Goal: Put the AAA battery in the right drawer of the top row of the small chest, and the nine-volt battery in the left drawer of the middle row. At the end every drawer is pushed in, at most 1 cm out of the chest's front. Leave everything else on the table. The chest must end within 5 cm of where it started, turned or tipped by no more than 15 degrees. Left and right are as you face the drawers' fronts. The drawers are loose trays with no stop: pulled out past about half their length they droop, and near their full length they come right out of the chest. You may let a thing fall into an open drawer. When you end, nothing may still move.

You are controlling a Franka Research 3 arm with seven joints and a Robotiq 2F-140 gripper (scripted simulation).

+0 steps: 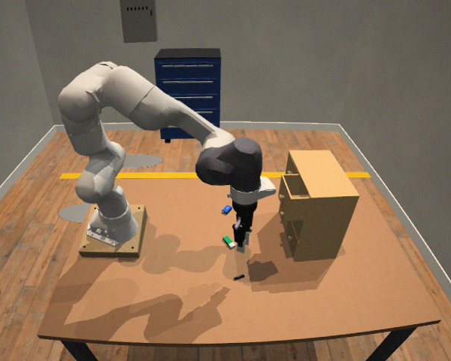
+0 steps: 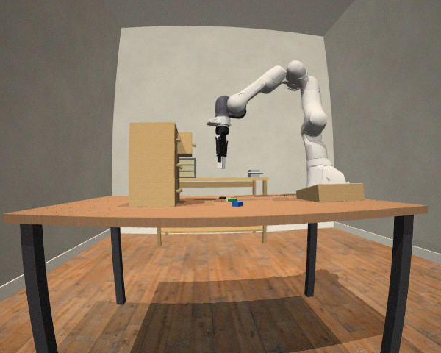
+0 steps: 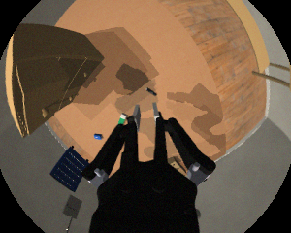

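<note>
The thin black AAA battery lies 190 mm below my hand and 10 mm to the right of it. Also, from my hand: green-and-white AAA battery 190 mm below, 160 mm to the left, 60 mm behind; blue nine-volt battery 360 mm to the left, 190 mm below, 100 mm behind.
</note>
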